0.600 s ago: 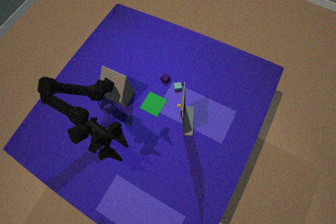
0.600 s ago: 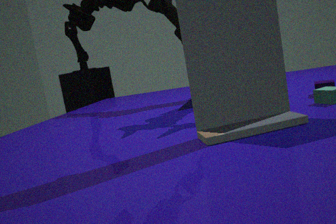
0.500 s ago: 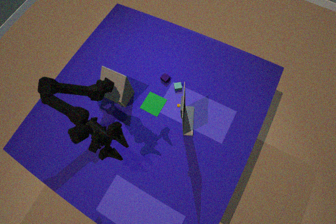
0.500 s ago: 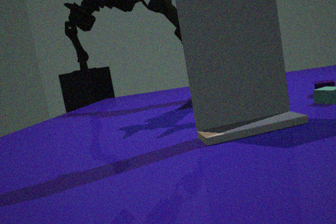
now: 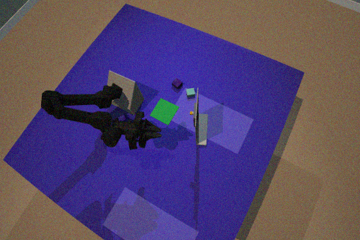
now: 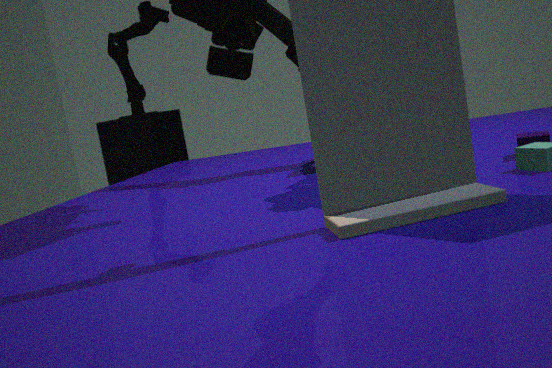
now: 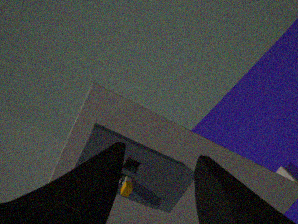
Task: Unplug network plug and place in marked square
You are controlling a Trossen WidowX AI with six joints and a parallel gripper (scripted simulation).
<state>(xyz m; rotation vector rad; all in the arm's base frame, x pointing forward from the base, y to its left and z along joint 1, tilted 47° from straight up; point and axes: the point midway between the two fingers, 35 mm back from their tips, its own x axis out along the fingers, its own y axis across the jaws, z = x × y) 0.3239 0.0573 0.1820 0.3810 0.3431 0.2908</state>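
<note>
Now: the network plug 60 mm ahead of my gripper tip, 160 mm to the left of it and 20 mm below it. Also, from my gripper tip: green marked square (140 mm behind, 150 mm to the left, 260 mm below); then teal cube (70 mm behind, 320 mm to the left, 250 mm below); then upright grey panel (80 mm ahead, 160 mm to the left, 120 mm below).
</note>
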